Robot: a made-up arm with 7 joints.
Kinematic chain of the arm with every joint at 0, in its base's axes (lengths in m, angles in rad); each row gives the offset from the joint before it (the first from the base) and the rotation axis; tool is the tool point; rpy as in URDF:
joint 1: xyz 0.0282 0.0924 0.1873 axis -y
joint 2: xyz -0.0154 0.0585 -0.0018 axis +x
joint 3: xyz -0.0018 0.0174 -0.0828 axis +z
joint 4: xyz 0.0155 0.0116 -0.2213 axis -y
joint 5: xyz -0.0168 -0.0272 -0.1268 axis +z
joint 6: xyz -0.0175 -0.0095 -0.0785 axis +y
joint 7: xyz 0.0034 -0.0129 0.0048 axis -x
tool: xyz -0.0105 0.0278 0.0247 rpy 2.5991 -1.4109 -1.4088
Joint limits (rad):
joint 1: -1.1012..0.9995
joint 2: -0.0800..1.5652
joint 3: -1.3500..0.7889
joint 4: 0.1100..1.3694
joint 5: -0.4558..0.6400
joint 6: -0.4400..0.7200
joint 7: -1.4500..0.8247
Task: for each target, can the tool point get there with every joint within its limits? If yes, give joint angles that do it. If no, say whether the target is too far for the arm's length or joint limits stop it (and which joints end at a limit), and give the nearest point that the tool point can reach.
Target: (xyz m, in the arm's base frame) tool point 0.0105 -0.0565 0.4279
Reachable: no: joint limits stop it (at a limit: joint 1, joint 2, joint 3, joint 4, joint 5, joint 6, joint 7) | nearest point -0.2650 -0.0518 0.0666 | short by 0.454 m
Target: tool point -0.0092 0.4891 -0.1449
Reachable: yes | joints -0.2026 0.8609 0.2940 0.2614 0.4364 -0.1089 -1.1974
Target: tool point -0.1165 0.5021 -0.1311
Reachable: yes | joints -0.5144 0.7860 -0.2271 0.4098 -0.0155 -0.1441 0.3283
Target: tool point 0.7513 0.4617 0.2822
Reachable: no: too far | nearest point 0.4364 0.3594 0.1301 | short by 0.364 m
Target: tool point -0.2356 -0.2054 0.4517
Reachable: no: joint limits stop it (at a limit: joint 1, joint 2, joint 3, joint 4, joint 5, joint 6, joint 7) | nearest point -0.3037 -0.0555 0.0738 | short by 0.412 m
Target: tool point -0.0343 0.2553 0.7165
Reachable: no: joint limits stop it (at a limit: joint 1, joint 2, joint 3, joint 4, joint 5, joint 6, joint 7) | nearest point 0.0158 0.4810 0.3746 | short by 0.413 m
